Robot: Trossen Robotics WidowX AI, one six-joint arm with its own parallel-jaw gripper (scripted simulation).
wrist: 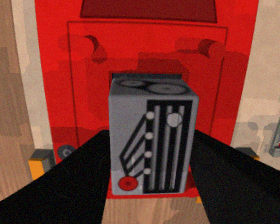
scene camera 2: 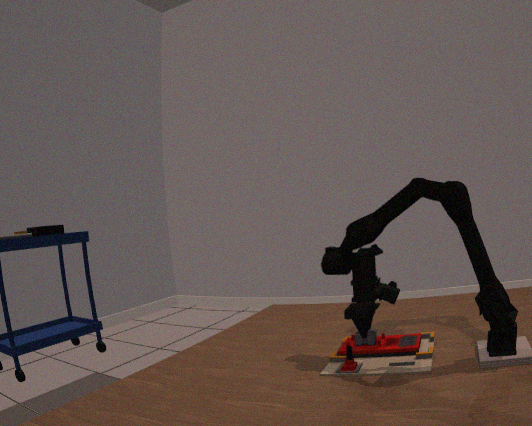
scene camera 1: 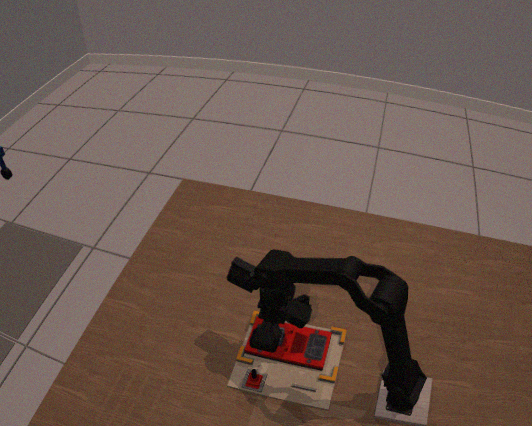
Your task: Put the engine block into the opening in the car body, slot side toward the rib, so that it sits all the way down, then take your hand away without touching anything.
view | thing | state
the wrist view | my gripper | -
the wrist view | grey engine block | held by my gripper
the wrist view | red car body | -
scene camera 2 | my gripper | -
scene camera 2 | red car body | -
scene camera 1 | my gripper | -
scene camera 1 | red car body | -
